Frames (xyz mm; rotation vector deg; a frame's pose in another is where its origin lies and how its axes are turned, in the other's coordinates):
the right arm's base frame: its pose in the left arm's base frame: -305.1 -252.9 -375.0 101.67 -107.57 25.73
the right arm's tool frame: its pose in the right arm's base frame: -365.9 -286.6 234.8 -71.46 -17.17 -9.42
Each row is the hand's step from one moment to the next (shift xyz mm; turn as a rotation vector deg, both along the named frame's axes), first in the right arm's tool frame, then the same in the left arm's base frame.
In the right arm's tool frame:
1: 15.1 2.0 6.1 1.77 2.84 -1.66
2: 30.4 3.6 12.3 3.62 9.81 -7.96
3: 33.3 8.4 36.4 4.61 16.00 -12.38
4: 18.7 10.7 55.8 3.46 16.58 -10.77
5: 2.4 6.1 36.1 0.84 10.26 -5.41
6: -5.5 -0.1 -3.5 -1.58 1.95 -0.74
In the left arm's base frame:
1: -7.8 -13.5 5.0 0.92 -0.87 3.51
2: -15.6 -27.4 9.7 5.60 -0.70 11.87
3: -40.3 -27.9 10.1 8.66 0.11 18.85
4: -58.3 -12.6 3.9 7.09 1.44 18.72
5: -36.7 0.8 -1.1 3.28 2.17 10.94
6: 4.0 5.1 -1.0 0.51 2.08 1.51

